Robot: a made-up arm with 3 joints. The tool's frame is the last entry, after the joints.
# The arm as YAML. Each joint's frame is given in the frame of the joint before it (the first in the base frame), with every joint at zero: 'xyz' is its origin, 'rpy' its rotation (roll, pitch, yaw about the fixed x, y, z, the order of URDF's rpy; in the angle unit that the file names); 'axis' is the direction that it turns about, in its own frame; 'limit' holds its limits. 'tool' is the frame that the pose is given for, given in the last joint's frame.
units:
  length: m
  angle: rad
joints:
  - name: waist
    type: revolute
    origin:
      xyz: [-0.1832, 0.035, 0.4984]
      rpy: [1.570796, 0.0, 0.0]
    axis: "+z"
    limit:
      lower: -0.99
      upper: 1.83
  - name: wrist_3
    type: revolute
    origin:
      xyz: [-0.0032, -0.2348, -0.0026]
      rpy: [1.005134, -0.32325, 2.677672]
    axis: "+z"
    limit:
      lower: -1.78
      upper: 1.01
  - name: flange
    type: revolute
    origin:
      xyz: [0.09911, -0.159, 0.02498]
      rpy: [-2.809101, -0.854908, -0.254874]
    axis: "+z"
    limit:
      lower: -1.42
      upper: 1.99
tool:
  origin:
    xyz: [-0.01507, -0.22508, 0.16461]
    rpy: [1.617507, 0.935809, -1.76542]
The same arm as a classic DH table. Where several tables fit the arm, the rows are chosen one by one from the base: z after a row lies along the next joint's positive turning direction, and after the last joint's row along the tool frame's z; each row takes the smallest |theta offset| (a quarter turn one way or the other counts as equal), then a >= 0, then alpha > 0; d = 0 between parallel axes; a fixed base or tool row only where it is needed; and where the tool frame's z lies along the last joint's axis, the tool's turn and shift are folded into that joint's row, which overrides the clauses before.
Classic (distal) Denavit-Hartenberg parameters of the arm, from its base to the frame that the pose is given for. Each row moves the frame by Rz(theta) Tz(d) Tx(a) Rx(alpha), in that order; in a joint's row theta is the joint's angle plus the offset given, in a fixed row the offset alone. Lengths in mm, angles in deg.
base (fixed): d 498.4, theta0 0, a -183.2, alpha 90
waist: d 72.8, theta0 -37.98, a 142, alpha -59.45
wrist_3: d -136.8, theta0 -58.37, a -173.8, alpha 128.34
flange: d 252.9, theta0 2.54, a 222.5, alpha 91.59
tool (fixed): d -37.2, theta0 -53.65, a 0, alpha 0
Joint limits (deg, base to tool): -56.72..104.85 -101.99..57.87 -81.36..114.02

